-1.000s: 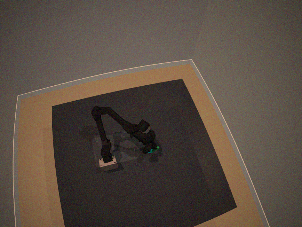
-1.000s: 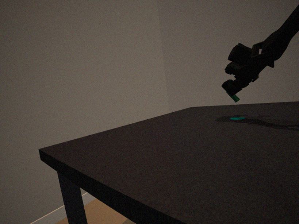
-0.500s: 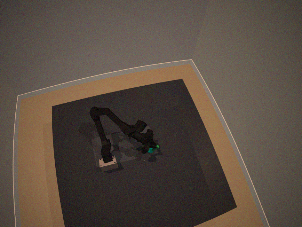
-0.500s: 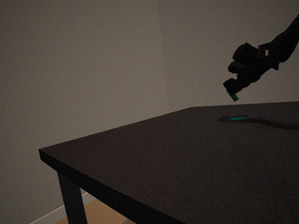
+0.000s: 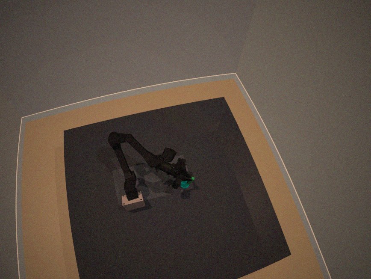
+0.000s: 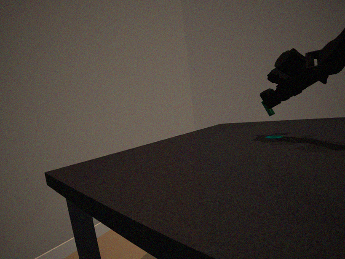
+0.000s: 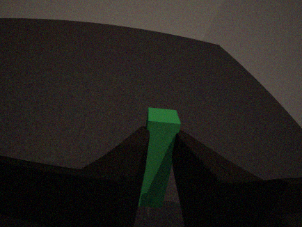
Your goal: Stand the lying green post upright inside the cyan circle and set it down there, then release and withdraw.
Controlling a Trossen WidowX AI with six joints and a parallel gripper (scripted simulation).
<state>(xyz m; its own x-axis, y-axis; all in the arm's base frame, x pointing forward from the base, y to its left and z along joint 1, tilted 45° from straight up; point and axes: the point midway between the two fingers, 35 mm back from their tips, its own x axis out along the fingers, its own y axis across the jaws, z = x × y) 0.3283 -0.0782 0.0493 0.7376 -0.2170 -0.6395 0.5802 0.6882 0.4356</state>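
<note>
My gripper tip is now 13 cm above the cyan circle, 3 cm to the right of it and 2 cm past it. The rest, counted from my gripper tip: green post (2 cm below, 1 cm behind).
</note>
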